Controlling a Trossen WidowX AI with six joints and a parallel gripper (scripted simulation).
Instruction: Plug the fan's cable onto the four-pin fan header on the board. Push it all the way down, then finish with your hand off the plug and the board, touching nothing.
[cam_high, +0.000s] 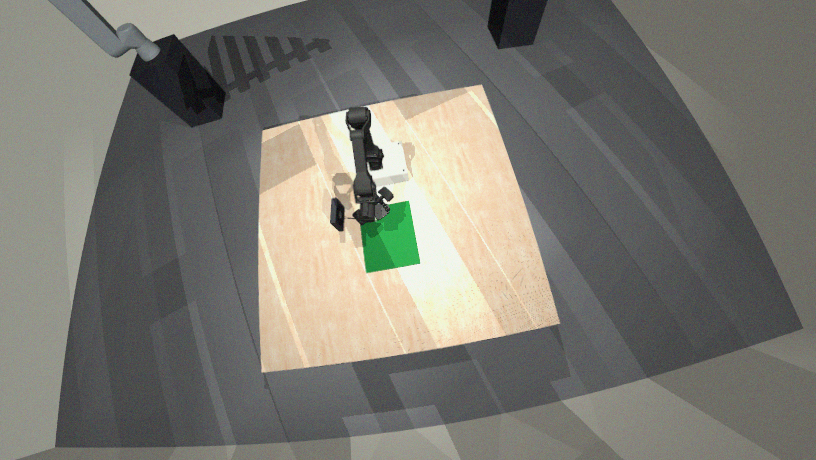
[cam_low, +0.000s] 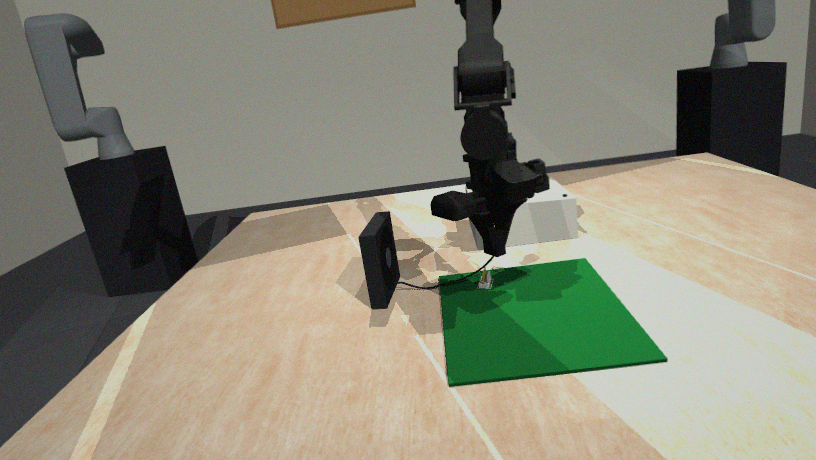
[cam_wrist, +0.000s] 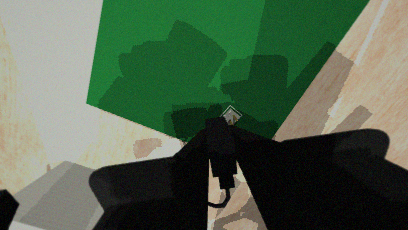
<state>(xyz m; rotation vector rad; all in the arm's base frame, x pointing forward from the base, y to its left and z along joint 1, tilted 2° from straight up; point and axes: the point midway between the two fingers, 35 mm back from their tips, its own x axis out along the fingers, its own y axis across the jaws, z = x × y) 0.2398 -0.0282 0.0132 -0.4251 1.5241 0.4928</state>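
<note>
Right now the white four-pin header is 60 mm below my gripper tip and 20 mm to the right of it. Round my gripper tip: black fan (170 mm to the right, 30 mm behind, 10 mm below); then black plug (10 mm behind, 10 mm above); then green board (100 mm ahead, 80 mm below, 30 mm to the left).
</note>
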